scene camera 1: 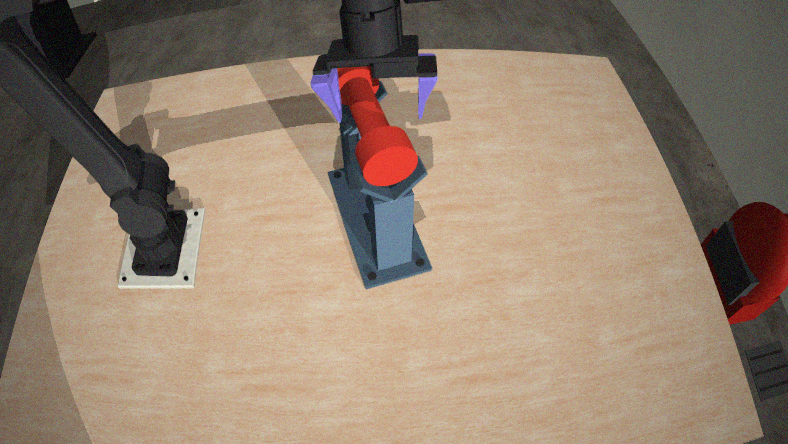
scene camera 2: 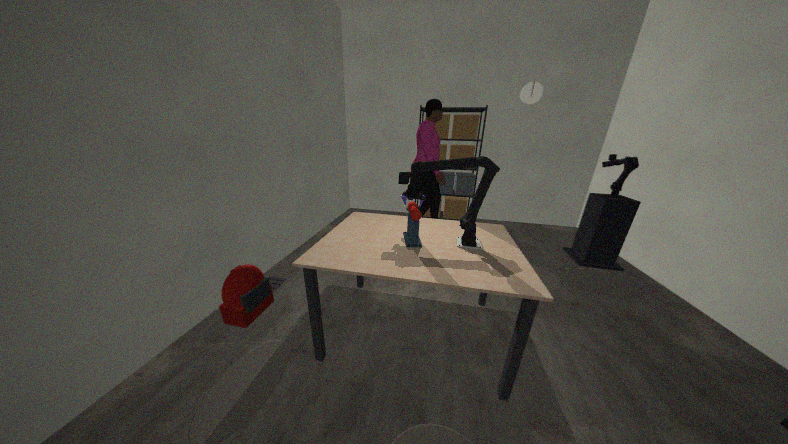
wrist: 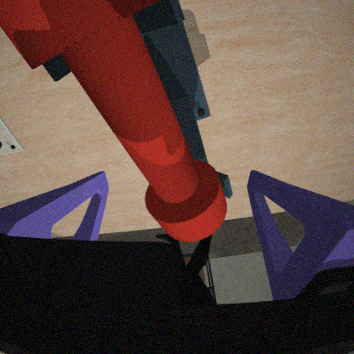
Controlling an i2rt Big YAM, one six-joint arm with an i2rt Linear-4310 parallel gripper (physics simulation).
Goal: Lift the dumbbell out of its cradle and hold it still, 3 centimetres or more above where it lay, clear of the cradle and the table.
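Seen in the pictures: gripper, between the fingertips: [scene camera 1: 379,117] [scene camera 2: 412,206] [wrist: 177,178]; arm's base, origin of its link: [scene camera 1: 161,244] [scene camera 2: 468,242].
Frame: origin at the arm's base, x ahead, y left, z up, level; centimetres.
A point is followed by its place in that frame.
Note:
The red dumbbell [scene camera 1: 370,116] {x 36.4, y 3.7, z 21.9 cm} [scene camera 2: 414,211] {x 34.5, y 15.4, z 22.6 cm} [wrist: 132,95] {x 35.8, y 9.1, z 21.8 cm} rests in its blue-grey cradle [scene camera 1: 393,231] {x 38.9, y -4.3, z 8.9 cm} [scene camera 2: 412,234] {x 35.1, y 13.8, z 7.1 cm} [wrist: 181,75] {x 39.7, y 2.5, z 0.0 cm}, raised above the table on the cradle's posts. Its near head sits in the front V-shaped support. My gripper [scene camera 1: 380,119] {x 37.6, y 3.4, z 21.9 cm} [scene camera 2: 413,202] {x 37.6, y 3.4, z 21.9 cm} [wrist: 177,178] {x 37.6, y 3.4, z 21.9 cm} is open, with its purple fingers wide apart over the far part of the dumbbell. In the wrist view the far head and handle end show between the two fingers, with a gap on each side. In scene camera 1 the left finger appears close beside the far head. Exact finger height is hard to tell.
The arm's white base plate [scene camera 1: 191,248] {x 6.2, y -0.7, z 0.0 cm} [scene camera 2: 475,245] {x -3.8, y 5.9, z 1.1 cm} stands on the table [scene camera 1: 496,330] {x 53.0, y -15.0, z -0.8 cm} [scene camera 2: 352,248] {x 69.5, y 27.5, z -0.8 cm}, left of the cradle in scene camera 1. A red object [scene camera 1: 763,248] [scene camera 2: 239,289] is beyond the table's edge. A person [scene camera 2: 427,140] stands behind the table, near a shelf unit [scene camera 2: 463,109].

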